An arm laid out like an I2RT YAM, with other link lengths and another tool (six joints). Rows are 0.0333 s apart.
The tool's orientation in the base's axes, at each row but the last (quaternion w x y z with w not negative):
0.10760 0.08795 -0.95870 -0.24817
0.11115 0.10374 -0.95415 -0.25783
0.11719 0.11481 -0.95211 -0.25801
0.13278 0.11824 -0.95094 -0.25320
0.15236 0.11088 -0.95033 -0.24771
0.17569 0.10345 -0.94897 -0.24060
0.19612 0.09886 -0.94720 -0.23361
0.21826 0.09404 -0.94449 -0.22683
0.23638 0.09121 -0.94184 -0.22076
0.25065 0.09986 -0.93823 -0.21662
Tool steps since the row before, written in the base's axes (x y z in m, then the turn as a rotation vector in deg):
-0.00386 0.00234 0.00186 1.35 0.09 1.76
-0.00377 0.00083 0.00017 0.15 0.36 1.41
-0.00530 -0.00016 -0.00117 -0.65 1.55 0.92
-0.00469 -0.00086 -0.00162 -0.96 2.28 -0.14
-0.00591 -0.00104 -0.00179 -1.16 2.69 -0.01
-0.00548 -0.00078 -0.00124 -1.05 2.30 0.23
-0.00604 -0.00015 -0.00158 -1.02 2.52 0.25
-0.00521 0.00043 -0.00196 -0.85 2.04 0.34
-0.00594 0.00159 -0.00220 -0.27 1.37 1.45
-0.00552 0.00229 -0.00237 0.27 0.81 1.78
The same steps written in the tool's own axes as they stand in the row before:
0.00349 0.00338 0.00045 -1.03 0.79 -1.80
0.00341 0.00132 0.00125 -0.01 1.01 -1.06
0.00487 0.00010 0.00240 0.33 1.88 0.13
0.00433 -0.00082 0.00243 0.21 2.00 1.44
0.00537 -0.00099 0.00307 0.31 2.45 1.58
0.00489 -0.00067 0.00279 0.38 2.22 1.18
0.00499 -0.00031 0.00375 0.30 2.41 1.24
0.00378 -0.00013 0.00411 0.32 2.02 0.90
0.00385 0.00080 0.00522 0.44 1.90 -0.50
0.00303 0.00138 0.00550 0.29 1.51 -1.24

